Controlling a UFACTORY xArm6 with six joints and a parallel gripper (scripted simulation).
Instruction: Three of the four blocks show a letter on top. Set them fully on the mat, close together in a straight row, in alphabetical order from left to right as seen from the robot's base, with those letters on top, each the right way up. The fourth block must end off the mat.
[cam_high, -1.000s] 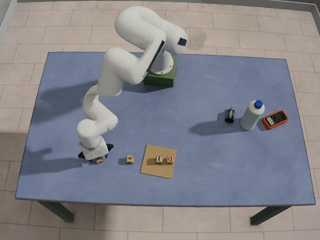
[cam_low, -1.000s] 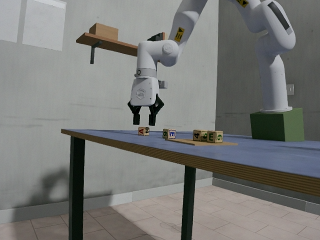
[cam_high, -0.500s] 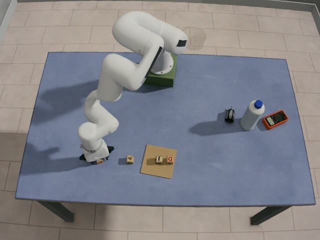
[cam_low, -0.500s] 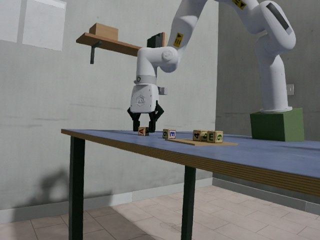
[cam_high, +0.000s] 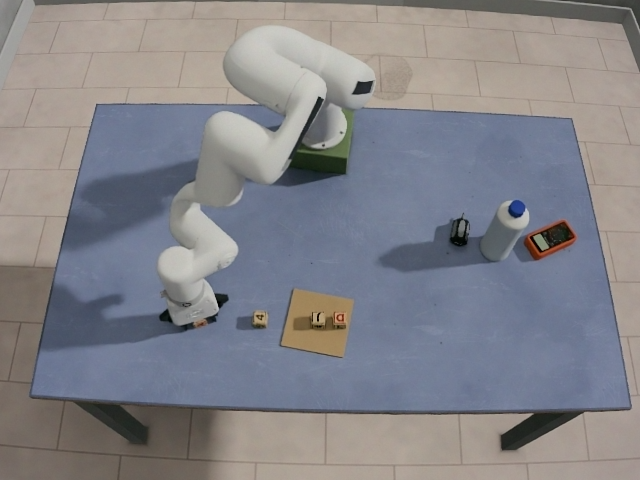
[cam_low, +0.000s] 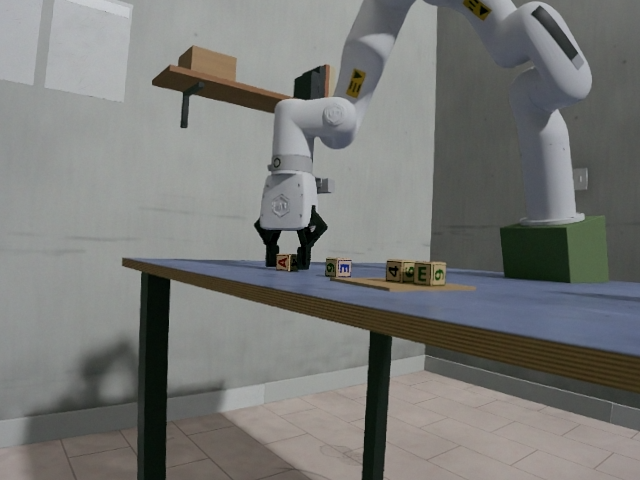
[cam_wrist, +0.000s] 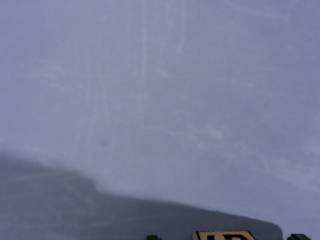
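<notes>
Now: hand 30 mm short of the tan mat, 270 mm to the right of it and 20 mm above it. The rest, counted from my hand: black object: 160 mm behind, 640 mm to the left; then wooden block: 40 mm ahead, 310 mm to the left; then orange multimeter: 110 mm behind, 860 mm to the left, 10 mm below.
</notes>
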